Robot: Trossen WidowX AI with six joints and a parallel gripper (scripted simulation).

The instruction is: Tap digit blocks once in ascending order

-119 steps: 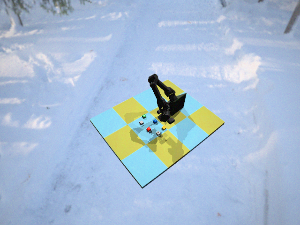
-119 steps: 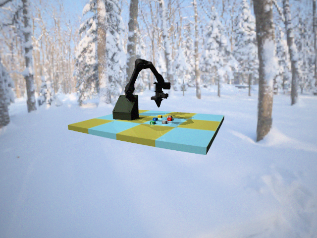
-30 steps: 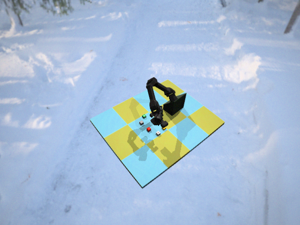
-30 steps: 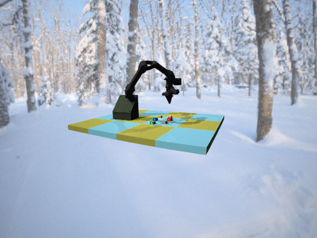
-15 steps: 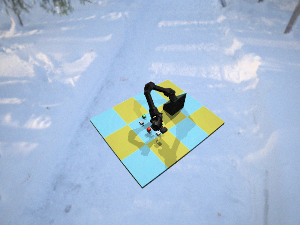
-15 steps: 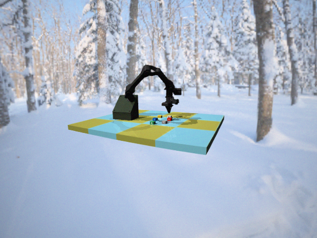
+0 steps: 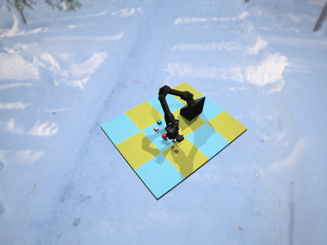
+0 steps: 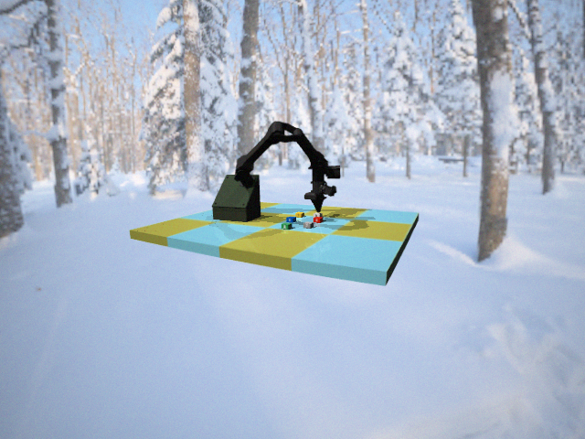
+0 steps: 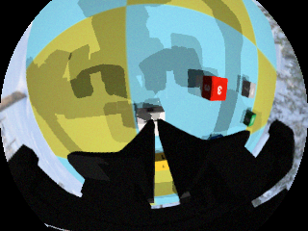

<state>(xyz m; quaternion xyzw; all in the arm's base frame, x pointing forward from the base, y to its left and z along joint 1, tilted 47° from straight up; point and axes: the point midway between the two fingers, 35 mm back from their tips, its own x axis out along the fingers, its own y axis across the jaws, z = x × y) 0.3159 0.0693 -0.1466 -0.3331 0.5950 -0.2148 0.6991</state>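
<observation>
Now: the white block 1 cm behind my gripper tip and 2 cm below it. The rest, counted from my gripper tip: yellow block 9 cm behind, 2 cm to the right, 2 cm below; then red block 4 cm ahead, 8 cm to the right, 2 cm below; then blue block 6 cm behind, 14 cm to the right, 2 cm below.
</observation>
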